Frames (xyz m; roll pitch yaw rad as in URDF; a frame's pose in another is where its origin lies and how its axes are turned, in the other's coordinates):
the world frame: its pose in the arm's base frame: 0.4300 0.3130 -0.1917 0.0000 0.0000 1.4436
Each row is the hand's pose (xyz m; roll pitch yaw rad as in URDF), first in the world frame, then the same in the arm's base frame.
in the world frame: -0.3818 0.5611 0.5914 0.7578 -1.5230 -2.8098
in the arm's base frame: -0.1750 0.0055 0.3997 0.7578 -1.5230 -1.3662
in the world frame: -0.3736 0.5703 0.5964 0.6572 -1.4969 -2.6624
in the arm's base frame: -0.1831 0.0148 0.4047 0.6572 -1.4969 -1.2188
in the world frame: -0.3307 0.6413 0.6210 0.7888 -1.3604 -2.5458
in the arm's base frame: -0.2481 0.0663 0.4293 0.7888 -1.3604 -1.1022
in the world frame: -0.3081 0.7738 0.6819 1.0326 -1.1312 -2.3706
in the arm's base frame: -0.3766 0.1055 0.4902 1.0326 -1.1312 -0.9270
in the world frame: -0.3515 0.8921 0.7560 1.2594 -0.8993 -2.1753
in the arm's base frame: -0.4995 0.0775 0.5643 1.2594 -0.8993 -0.7317
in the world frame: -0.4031 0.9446 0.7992 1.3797 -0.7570 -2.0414
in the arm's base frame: -0.5581 0.0330 0.6075 1.3797 -0.7570 -0.5978
